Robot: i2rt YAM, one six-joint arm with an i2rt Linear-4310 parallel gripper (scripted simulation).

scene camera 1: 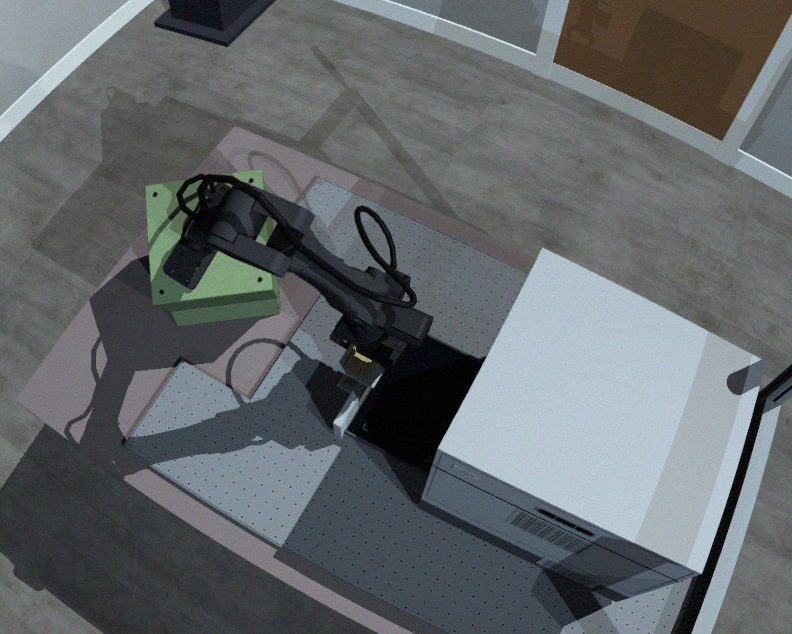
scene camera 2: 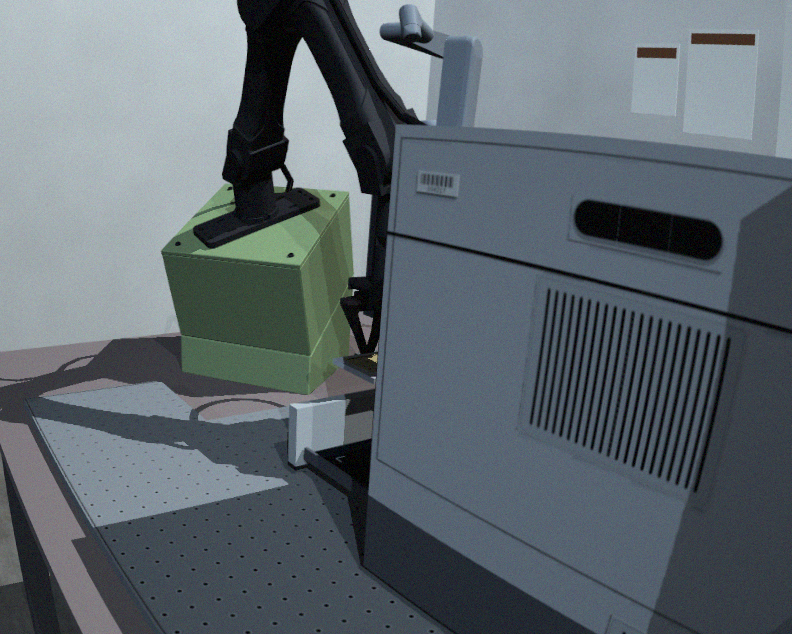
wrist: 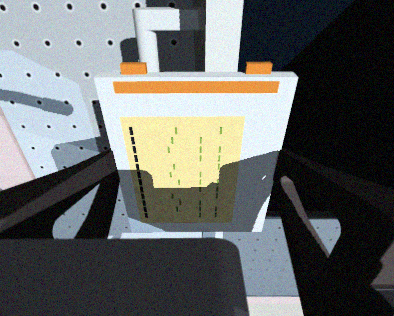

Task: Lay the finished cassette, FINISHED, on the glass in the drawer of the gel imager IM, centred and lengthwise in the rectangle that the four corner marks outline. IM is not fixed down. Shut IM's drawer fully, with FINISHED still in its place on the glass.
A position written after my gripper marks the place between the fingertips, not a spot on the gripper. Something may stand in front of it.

Observation:
I see my gripper (scene camera 2: 387,367), a gel imager IM (scene camera 1: 599,441) and a cassette FINISHED (scene camera 1: 352,364).
The cassette FINISHED shows as well in scene camera 2 (scene camera 2: 364,366) and in the wrist view (wrist: 195,151). My gripper is seen too in scene camera 1 (scene camera 1: 368,356) and in the wrist view (wrist: 196,158).

